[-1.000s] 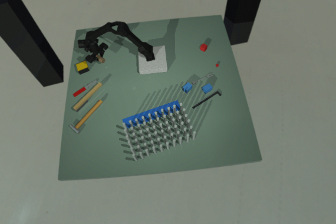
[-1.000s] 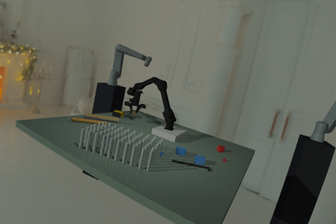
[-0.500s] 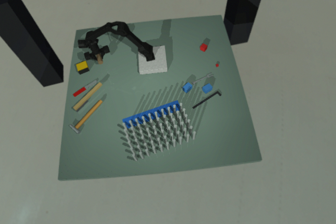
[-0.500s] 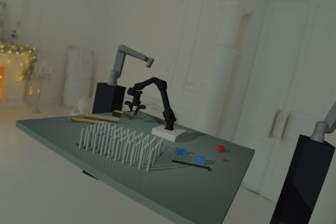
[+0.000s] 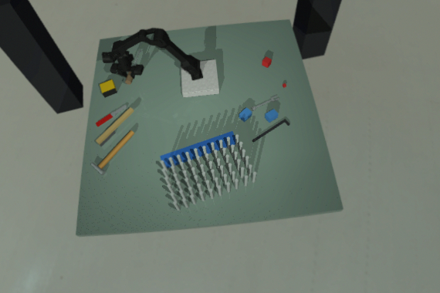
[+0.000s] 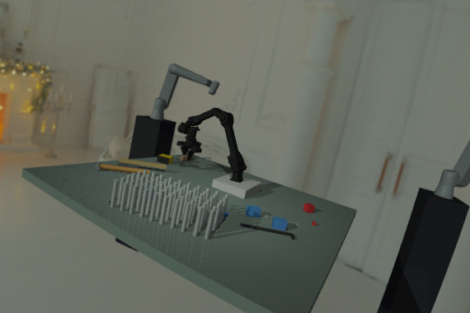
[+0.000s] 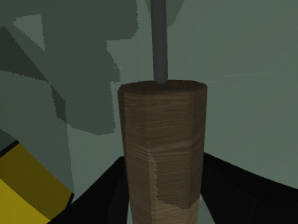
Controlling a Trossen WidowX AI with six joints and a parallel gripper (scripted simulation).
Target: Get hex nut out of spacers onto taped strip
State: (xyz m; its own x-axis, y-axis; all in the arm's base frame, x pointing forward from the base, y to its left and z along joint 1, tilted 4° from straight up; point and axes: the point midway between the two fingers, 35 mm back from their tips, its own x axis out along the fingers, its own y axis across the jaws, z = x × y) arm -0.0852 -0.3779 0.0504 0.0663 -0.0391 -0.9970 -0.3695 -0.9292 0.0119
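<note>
My gripper tip is 15 cm to the left of the yellow block and 4 cm above it. The rest, counted from my gripper tip: red-handled screwdriver 19 cm ahead, 14 cm to the right, 5 cm below; blue taped strip 53 cm ahead, 29 cm to the left, 6 cm below; hex nut 68 cm ahead, 39 cm to the left, 5 cm below.
</note>
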